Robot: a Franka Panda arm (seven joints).
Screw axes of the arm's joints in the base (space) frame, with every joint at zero. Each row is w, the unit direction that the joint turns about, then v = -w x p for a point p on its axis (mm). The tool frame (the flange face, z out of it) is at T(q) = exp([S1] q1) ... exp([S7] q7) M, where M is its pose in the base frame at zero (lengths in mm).
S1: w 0 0 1 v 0 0 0
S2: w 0 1 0 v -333 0 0
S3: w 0 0 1 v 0 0 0
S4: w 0 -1 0 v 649 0 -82.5
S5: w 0 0 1 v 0 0 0
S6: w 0 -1 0 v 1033 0 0
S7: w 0 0 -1 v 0 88 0
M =
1 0 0 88
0 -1 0 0
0 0 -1 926
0 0 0 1
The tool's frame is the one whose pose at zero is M.
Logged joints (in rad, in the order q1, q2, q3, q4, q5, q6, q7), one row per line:
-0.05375 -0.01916 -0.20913 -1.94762 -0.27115 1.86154 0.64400
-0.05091 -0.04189 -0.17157 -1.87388 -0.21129 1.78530 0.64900
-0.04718 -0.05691 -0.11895 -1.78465 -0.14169 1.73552 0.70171
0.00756 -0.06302 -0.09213 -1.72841 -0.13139 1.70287 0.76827
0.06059 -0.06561 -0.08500 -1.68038 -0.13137 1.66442 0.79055
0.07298 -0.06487 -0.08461 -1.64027 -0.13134 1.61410 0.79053
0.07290 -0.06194 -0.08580 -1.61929 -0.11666 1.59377 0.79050
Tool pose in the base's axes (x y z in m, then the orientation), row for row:
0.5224 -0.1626 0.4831 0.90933 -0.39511 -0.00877 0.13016
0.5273 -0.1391 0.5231 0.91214 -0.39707 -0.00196 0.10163
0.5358 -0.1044 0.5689 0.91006 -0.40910 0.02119 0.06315
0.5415 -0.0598 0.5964 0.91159 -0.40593 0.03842 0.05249
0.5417 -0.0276 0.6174 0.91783 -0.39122 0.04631 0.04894
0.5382 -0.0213 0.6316 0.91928 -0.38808 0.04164 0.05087
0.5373 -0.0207 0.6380 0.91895 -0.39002 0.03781 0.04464
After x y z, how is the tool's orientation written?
As a quaternion, x y z w.
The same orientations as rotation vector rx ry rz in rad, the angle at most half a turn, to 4 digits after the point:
2.6418 -1.1479 -0.0255
2.6938 -1.1727 -0.0058
2.7495 -1.2360 0.0640
2.7719 -1.2343 0.1168
2.7969 -1.1922 0.1411
2.7981 -1.1812 0.1267
2.8077 -1.1916 0.1155

